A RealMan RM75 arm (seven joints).
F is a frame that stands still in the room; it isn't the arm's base.
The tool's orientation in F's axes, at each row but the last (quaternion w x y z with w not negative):
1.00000, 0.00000, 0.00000, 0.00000
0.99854, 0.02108, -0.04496, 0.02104
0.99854, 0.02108, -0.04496, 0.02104
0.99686, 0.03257, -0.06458, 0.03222
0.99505, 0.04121, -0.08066, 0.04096
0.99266, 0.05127, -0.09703, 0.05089
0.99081, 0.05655, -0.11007, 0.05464
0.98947, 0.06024, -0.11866, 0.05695
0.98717, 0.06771, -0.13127, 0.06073
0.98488, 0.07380, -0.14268, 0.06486
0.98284, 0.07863, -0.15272, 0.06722
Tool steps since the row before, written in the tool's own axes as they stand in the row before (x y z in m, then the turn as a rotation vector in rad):
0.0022, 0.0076, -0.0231, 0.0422, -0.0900, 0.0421
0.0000, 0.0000, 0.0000, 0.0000, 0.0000, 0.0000
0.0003, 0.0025, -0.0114, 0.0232, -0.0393, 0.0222
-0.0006, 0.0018, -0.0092, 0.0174, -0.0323, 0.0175
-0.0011, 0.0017, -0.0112, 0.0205, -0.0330, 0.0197
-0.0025, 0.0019, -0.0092, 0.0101, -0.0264, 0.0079
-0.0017, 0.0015, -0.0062, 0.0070, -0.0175, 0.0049
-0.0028, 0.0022, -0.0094, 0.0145, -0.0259, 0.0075
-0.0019, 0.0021, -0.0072, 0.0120, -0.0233, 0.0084
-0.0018, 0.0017, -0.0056, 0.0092, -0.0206, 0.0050
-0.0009, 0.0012, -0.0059, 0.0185, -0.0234, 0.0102
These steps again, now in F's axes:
0.0022, 0.0076, -0.0231, 0.0422, -0.0900, 0.0421
0.0000, 0.0000, 0.0000, 0.0000, 0.0000, 0.0000
0.0012, 0.0030, -0.0112, 0.0228, -0.0393, 0.0226
0.0004, 0.0024, -0.0091, 0.0172, -0.0323, 0.0176
0.0005, 0.0026, -0.0111, 0.0200, -0.0330, 0.0202
-0.0009, 0.0027, -0.0093, 0.0113, -0.0261, 0.0073
-0.0005, 0.0021, -0.0062, 0.0079, -0.0172, 0.0046
-0.0008, 0.0031, -0.0095, 0.0156, -0.0251, 0.0080
-0.0003, 0.0029, -0.0071, 0.0126, -0.0229, 0.0085
-0.0004, 0.0024, -0.0056, 0.0105, -0.0200, 0.0048
0.0007, 0.0021, -0.0057, 0.0182, -0.0227, 0.0122

